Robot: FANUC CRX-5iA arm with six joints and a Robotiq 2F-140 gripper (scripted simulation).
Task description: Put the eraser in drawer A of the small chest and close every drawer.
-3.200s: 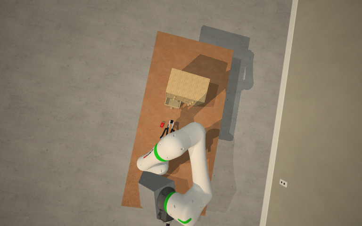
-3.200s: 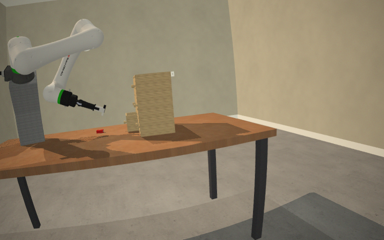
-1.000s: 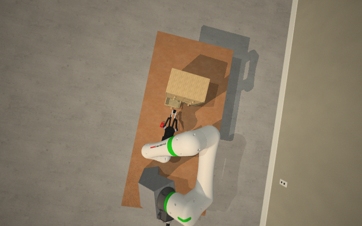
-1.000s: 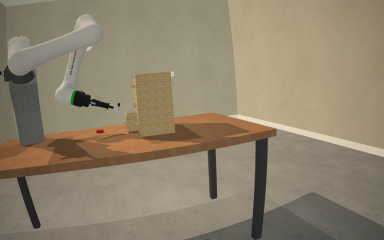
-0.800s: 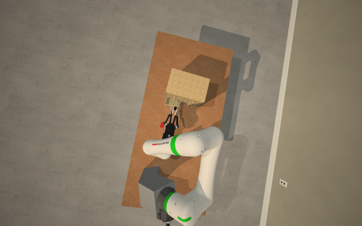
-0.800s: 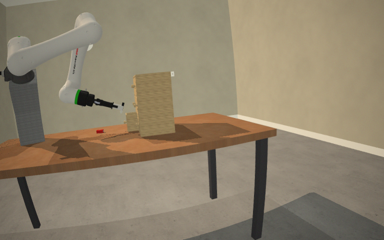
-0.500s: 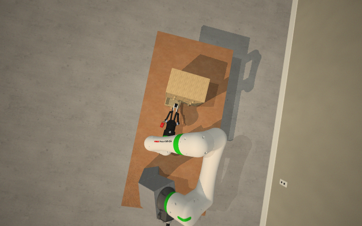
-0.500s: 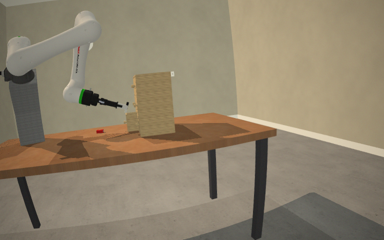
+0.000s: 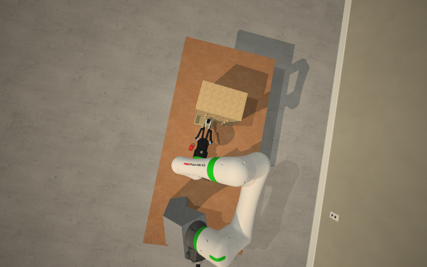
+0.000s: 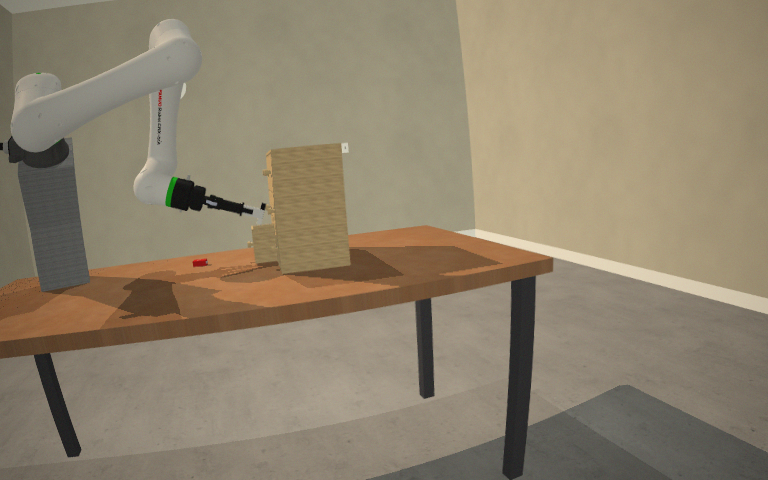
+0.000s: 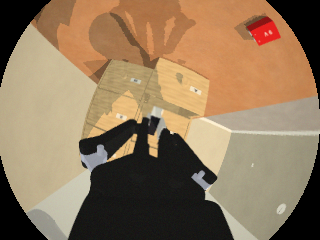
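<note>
My gripper is now 2 cm short of the eraser and 2 cm above it. The rest, counted from my hand: red block (18 cm behind, 15 cm below, 10 cm to the left).
</note>
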